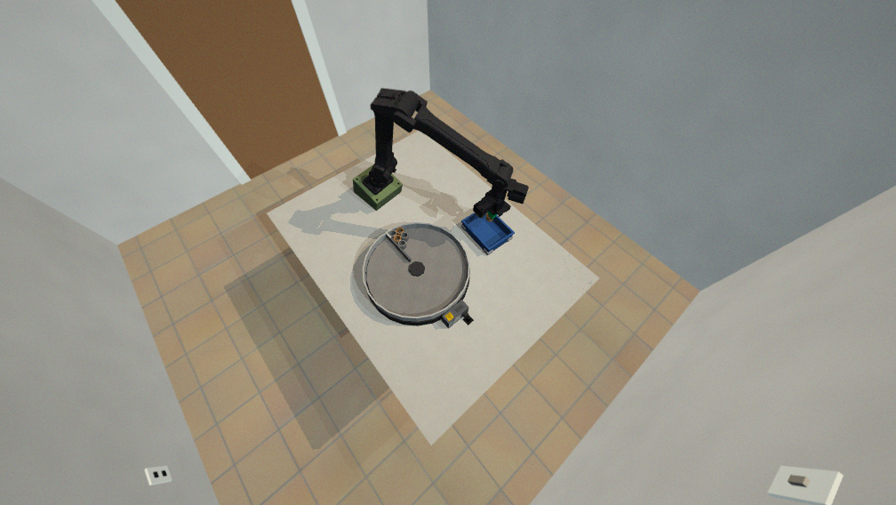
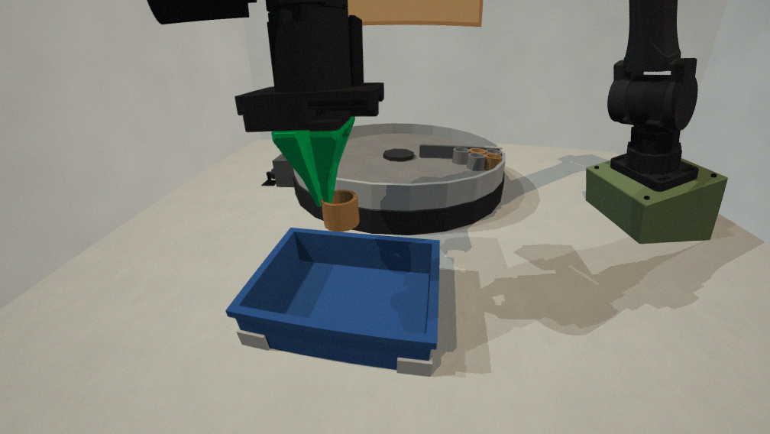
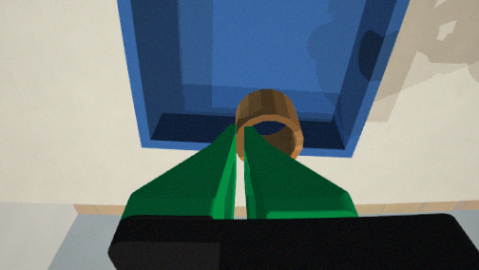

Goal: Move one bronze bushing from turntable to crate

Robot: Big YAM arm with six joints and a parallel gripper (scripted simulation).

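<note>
The blue crate lies 11 cm below my hand and 1 cm behind it. Round my hand: grey turntable 35 cm to the right, 11 cm behind, 8 cm below.
</note>
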